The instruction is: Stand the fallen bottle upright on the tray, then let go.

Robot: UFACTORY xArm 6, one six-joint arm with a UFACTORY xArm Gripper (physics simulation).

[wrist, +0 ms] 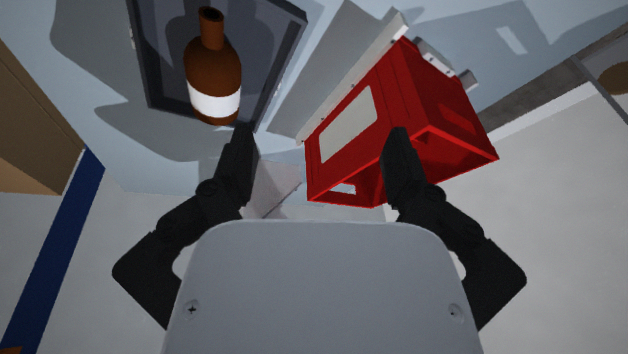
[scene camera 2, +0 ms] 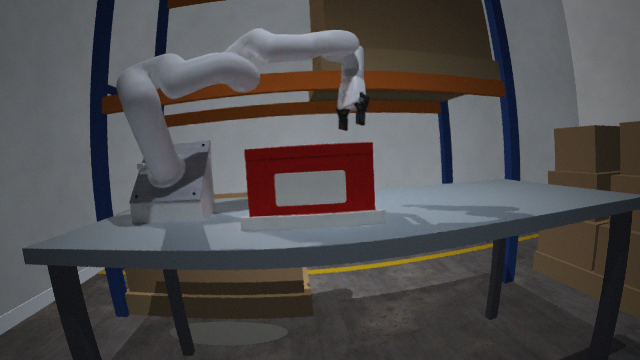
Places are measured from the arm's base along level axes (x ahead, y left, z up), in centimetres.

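Pixels of known places: gripper, fingertip midpoint: (wrist: pixel 320 141) (scene camera 2: pixel 351 127); arm's base, origin of the base link: (wrist: pixel 266 216) (scene camera 2: pixel 166 171).
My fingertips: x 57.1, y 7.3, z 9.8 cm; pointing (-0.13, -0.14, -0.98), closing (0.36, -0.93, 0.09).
For each thing: its top centre in the pictures, then the offset to it from my fingertips. "*": a spot on its surface instead. Level surfaces: height alone.
- brown bottle, middle of its top: (wrist: pixel 210 90) dx -13.8, dy +8.7, dz -15.7 cm
- dark grey tray, surface spot: (wrist: pixel 154 95) * dx -25.7, dy +19.0, dz -23.0 cm
- red crate, middle of its top: (wrist: pixel 389 183) (scene camera 2: pixel 308 146) dx -16.5, dy -21.6, dz -6.0 cm
- table, its level: dz -23.6 cm
The brown bottle (wrist: pixel 214 65) with a white label band lies in the dark grey tray (wrist: pixel 154 95), at the upper left of the wrist view. Its neck points to the top of that view and its base is by the tray's lower wall. The bottle and tray do not show in the scene view, where the red crate (scene camera 2: pixel 360 175) (wrist: pixel 390 110) stands in front. My gripper (scene camera 2: pixel 352 124) (wrist: pixel 320 141) is wide open and empty, high above the table and the crate's top. In the wrist view, the left fingertip appears just below the bottle's base, apart from it.
The crate stands behind a low white strip (scene camera 2: pixel 312 221) (wrist: pixel 350 87) on the table (scene camera 2: pixel 550 195). The robot's base (scene camera 2: pixel 195 175) (wrist: pixel 272 185) is left of the crate in the scene view. A rack with blue posts (scene camera 2: pixel 506 100) and a large cardboard box (scene camera 2: pixel 405 35) is behind.
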